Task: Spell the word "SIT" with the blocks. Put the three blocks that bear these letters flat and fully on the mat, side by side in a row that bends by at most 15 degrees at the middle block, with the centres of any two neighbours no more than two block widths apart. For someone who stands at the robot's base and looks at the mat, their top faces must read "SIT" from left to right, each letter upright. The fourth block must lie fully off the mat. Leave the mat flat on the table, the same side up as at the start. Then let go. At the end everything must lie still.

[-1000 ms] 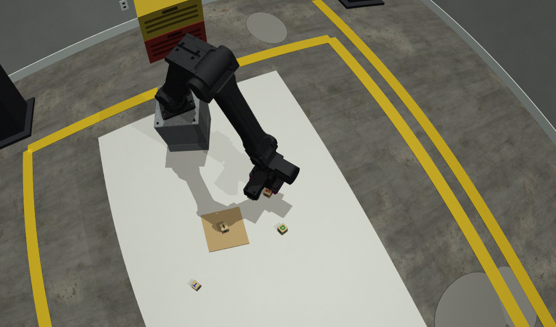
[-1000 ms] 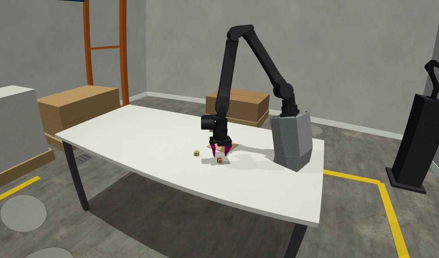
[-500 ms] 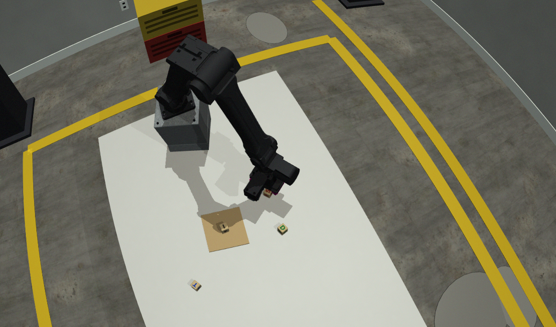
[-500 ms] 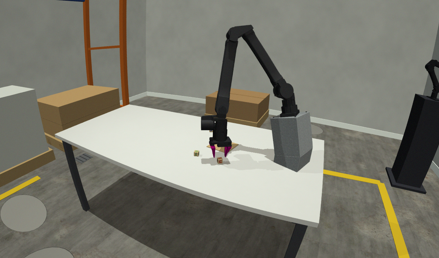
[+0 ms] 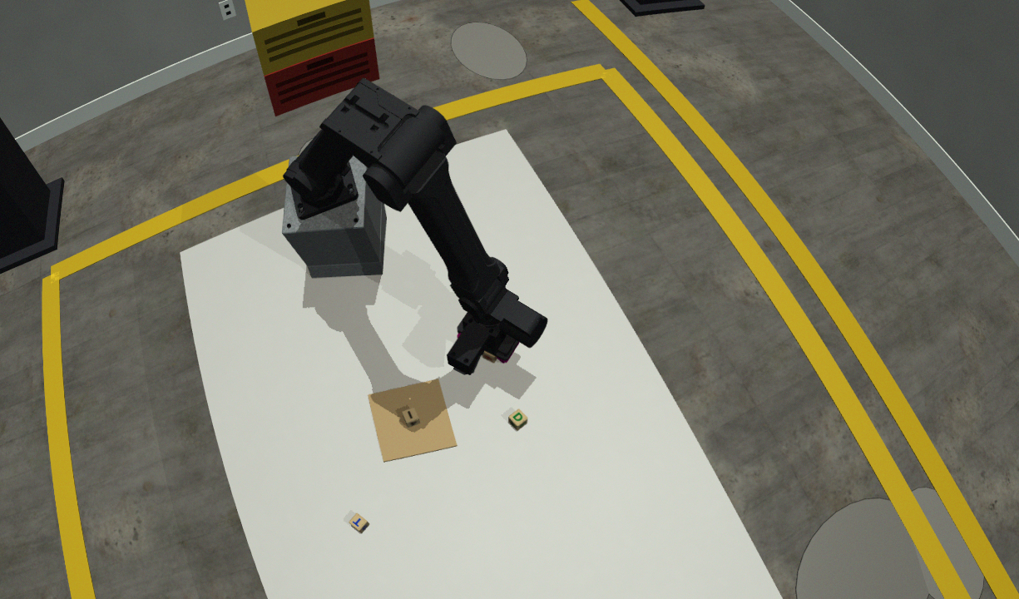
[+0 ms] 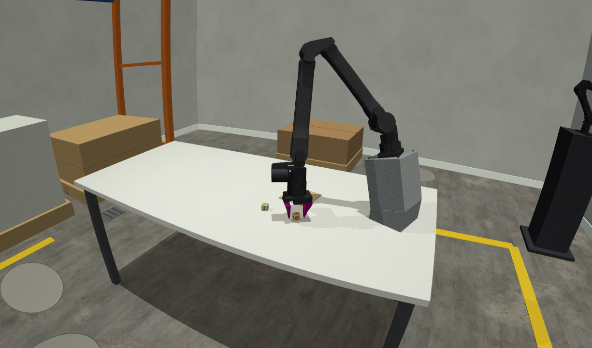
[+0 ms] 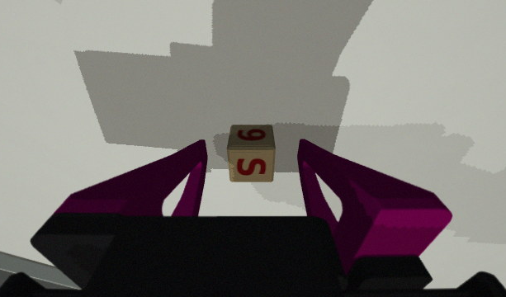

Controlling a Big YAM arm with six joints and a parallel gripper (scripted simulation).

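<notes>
Now: the S block right at my hand. Round my hand: I block (19 cm to the right, 8 cm ahead); then D block (15 cm ahead); then tan mat (19 cm to the right, 8 cm ahead, 1 cm below).
</notes>
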